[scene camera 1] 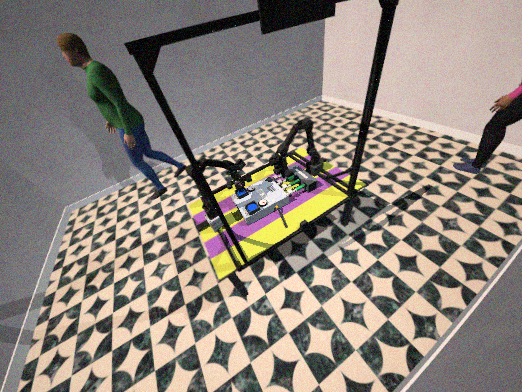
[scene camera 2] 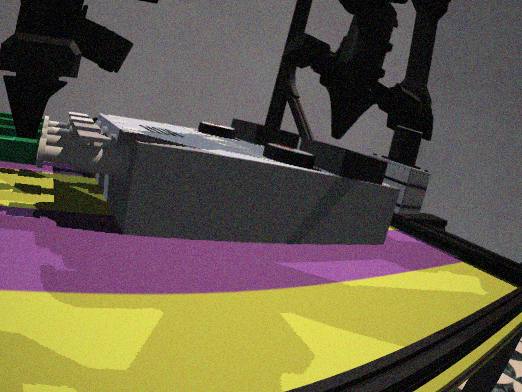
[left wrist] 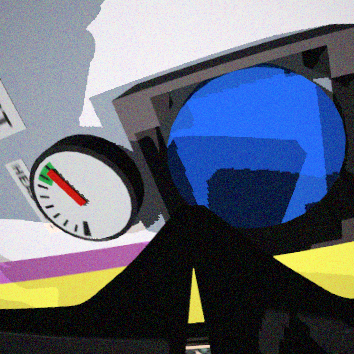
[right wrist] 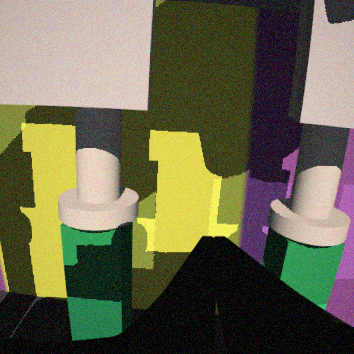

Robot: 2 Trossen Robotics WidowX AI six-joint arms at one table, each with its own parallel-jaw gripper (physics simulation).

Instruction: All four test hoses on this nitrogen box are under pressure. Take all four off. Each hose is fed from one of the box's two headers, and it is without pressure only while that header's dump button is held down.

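Frame: origin at the left arm's base, x right, y ahead, z up, level; millimetres.
Where they show: left gripper, between the fingertips: (scene camera 1: 243,188) (scene camera 2: 335,138) (left wrist: 190,216); right gripper, between the fingertips: (scene camera 1: 284,178) (right wrist: 211,246); left arm's base, origin of its link: (scene camera 1: 212,215) (scene camera 2: 401,163); right arm's base, origin of its link: (scene camera 1: 314,163).
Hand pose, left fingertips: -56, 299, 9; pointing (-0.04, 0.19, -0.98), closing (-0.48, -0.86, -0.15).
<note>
Each offset is from my left fingertips to the top centre of the thing, as dx, dy, dz. "spot": to the spot under its first point.
The grey nitrogen box (scene camera 1: 268,198) (scene camera 2: 250,200) lies on the striped table. A blue dump button {+0, -26, -24} (left wrist: 255,110) in a dark guard fills much of the left wrist view; another blue button {+188, -55, -24} (scene camera 1: 252,206) is nearer in scene camera 1. My left gripper (left wrist: 190,216) (scene camera 2: 339,135) is shut and empty, its tips overlapping the button's lower edge in view; contact is unclear. A gauge {spot: +15, +53, -26} (left wrist: 85,192) has its red needle at the green mark. My right gripper (right wrist: 211,246) (scene camera 2: 28,135) is shut, between a green hose {spot: +114, +329, -56} (right wrist: 95,260) and another green hose (right wrist: 312,265). White tags hide their joints with the box.
A dark grey block {spot: +247, +415, -40} (scene camera 1: 306,179) stands at the green hoses' far end. White tags {spot: +105, +271, -43} (right wrist: 75,55) hang over the hoses. A thin dark rod {spot: +358, +72, -107} (scene camera 1: 283,218) is in front of the box. A black frame post (scene camera 1: 370,100) rises at the table's edge. Two people are beyond the table.
</note>
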